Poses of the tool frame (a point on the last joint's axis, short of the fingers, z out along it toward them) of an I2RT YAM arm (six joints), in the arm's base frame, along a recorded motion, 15 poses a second.
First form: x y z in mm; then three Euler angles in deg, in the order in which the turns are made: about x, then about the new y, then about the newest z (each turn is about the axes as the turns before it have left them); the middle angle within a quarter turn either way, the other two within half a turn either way.
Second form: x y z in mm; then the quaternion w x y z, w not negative. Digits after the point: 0 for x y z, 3 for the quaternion.
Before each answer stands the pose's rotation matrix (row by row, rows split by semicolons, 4 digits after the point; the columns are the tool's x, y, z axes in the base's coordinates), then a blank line. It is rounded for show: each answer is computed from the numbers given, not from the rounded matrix.
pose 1, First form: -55, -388, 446, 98.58, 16.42, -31.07
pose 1, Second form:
0.8216 0.4950 0.2827; 0.3164 0.0165 -0.9485; -0.4742 0.8687 -0.1431

-55, -388, 446, 0.651, 0.698, 0.291, -0.069
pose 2, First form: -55, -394, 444, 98.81, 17.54, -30.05
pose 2, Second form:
0.8253 0.4775 0.3014; 0.3345 0.0166 -0.9423; -0.4549 0.8785 -0.1460

-55, -394, 444, 0.651, 0.699, 0.290, -0.055
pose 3, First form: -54, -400, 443, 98.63, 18.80, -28.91
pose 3, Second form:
0.8287 0.4576 0.3223; 0.3515 0.0227 -0.9359; -0.4356 0.8888 -0.1420

-54, -400, 443, 0.654, 0.698, 0.290, -0.041
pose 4, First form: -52, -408, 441, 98.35, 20.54, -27.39
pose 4, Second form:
0.8314 0.4308 0.3509; 0.3750 0.0308 -0.9265; -0.4099 0.9019 -0.1360

-52, -408, 441, 0.657, 0.696, 0.290, -0.021
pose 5, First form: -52, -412, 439, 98.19, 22.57, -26.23
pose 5, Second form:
0.8283 0.4081 0.3838; 0.4037 0.0401 -0.9140; -0.3884 0.9120 -0.1315

-52, -412, 439, 0.659, 0.693, 0.293, -0.002
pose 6, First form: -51, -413, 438, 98.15, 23.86, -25.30
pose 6, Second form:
0.8268 0.3908 0.4045; 0.4226 0.0430 -0.9053; -0.3712 0.9195 -0.1296

-51, -413, 438, 0.660, 0.692, 0.294, 0.012
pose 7, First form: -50, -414, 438, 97.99, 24.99, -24.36
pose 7, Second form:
0.8257 0.3739 0.4225; 0.4384 0.0459 -0.8976; -0.3550 0.9263 -0.1260

-50, -414, 438, 0.661, 0.690, 0.294, 0.024
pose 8, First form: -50, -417, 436, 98.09, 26.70, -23.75
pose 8, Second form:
0.8177 0.3598 0.4493; 0.4639 0.0504 -0.8845; -0.3409 0.9317 -0.1257

-50, -417, 436, 0.660, 0.688, 0.299, 0.039
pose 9, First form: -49, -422, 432, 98.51, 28.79, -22.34
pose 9, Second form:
0.8106 0.3331 0.4816; 0.4968 0.0442 -0.8667; -0.3100 0.9419 -0.1297

-49, -422, 432, 0.657, 0.689, 0.301, 0.062
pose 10, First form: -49, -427, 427, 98.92, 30.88, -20.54
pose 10, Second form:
0.8037 0.3011 0.5132; 0.5292 0.0327 -0.8479; -0.2721 0.9530 -0.1331

-49, -427, 427, 0.653, 0.690, 0.301, 0.087
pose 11, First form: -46, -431, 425, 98.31, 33.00, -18.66
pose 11, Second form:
0.7946 0.2683 0.5446; 0.5568 0.0355 -0.8299; -0.2420 0.9627 -0.1212

-46, -431, 425, 0.654, 0.686, 0.301, 0.110
